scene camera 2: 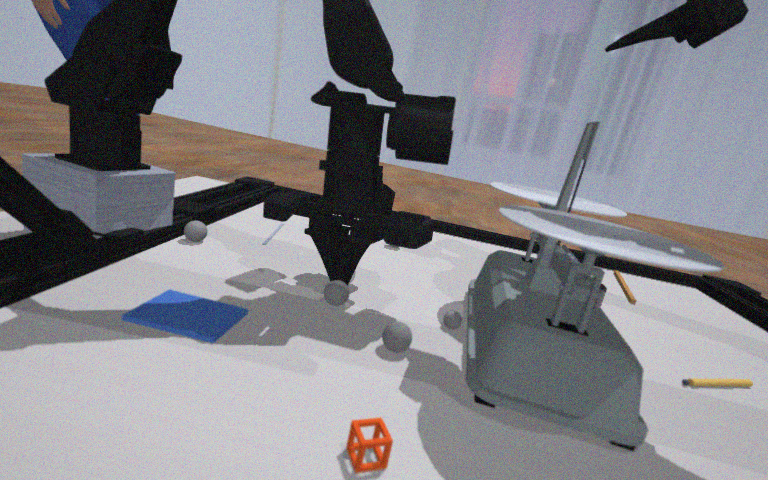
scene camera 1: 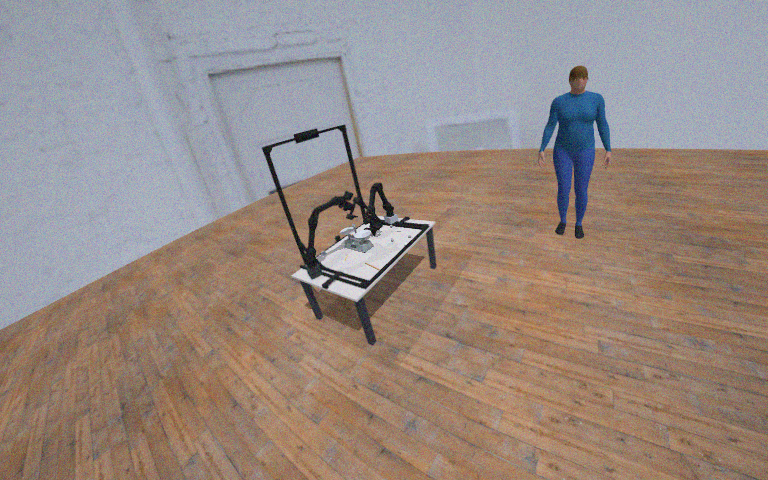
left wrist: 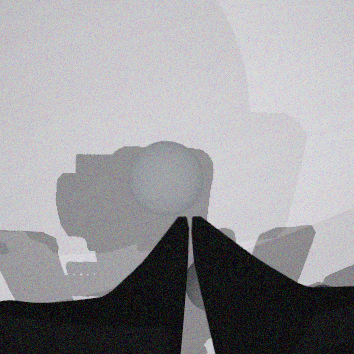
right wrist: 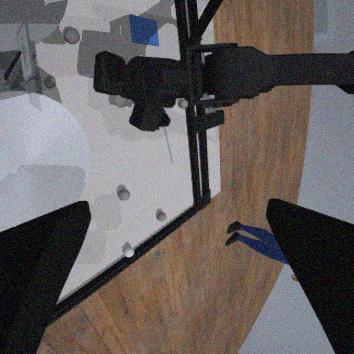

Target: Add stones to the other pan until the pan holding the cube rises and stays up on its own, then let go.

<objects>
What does the orange wire-frame cube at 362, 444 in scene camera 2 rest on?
The table.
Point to a grey balance scale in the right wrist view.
At 27, 77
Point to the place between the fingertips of my left gripper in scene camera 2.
At 339, 290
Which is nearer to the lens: the grey balance scale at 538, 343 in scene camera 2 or the orange wire-frame cube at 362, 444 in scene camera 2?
The orange wire-frame cube.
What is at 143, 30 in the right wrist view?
A blue flat pad.
</objects>
